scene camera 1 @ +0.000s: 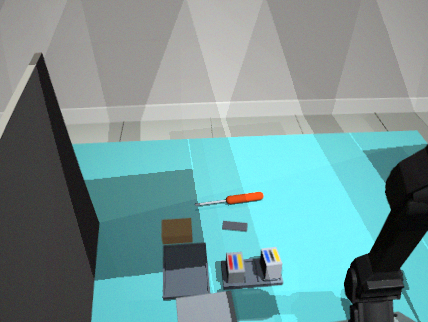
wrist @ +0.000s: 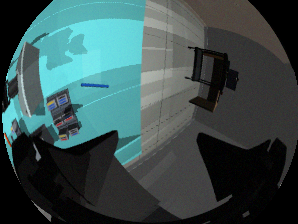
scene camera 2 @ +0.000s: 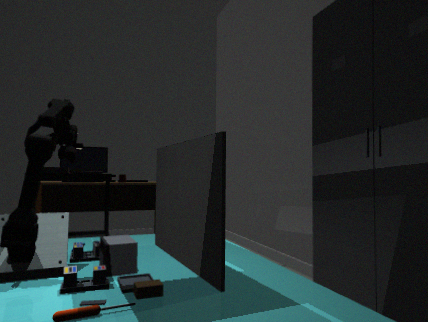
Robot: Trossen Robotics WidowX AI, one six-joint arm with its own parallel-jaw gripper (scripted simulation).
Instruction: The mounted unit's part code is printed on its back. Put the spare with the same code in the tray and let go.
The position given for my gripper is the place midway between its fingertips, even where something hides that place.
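Observation:
Present: a grey rack [scene camera 1: 254, 278], a grey mounted unit [scene camera 2: 119, 254] and a brown block [scene camera 1: 173, 231]. The wrist view does not show the brown block, hidden by my gripper. My gripper [wrist: 159, 137] is open and holds nothing.

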